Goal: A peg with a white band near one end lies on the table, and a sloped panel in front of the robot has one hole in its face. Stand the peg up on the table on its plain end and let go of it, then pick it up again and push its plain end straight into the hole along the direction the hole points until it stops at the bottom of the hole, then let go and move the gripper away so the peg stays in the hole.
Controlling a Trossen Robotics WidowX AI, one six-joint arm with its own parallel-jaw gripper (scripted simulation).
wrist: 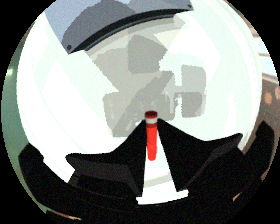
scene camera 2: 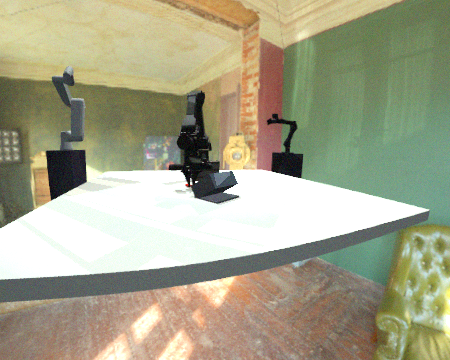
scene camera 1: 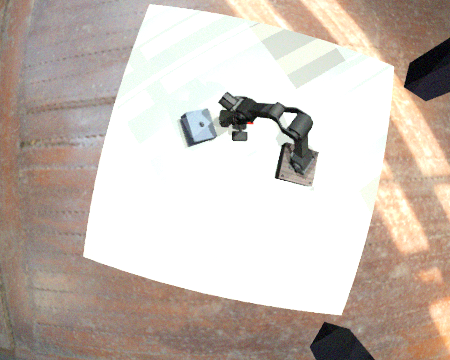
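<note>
Red peg carried by my gripper (wrist: 151, 122). A sloped panel (scene camera 1: 190, 121) is visible as well; in the other view it is the panel (scene camera 2: 214, 183).
</note>
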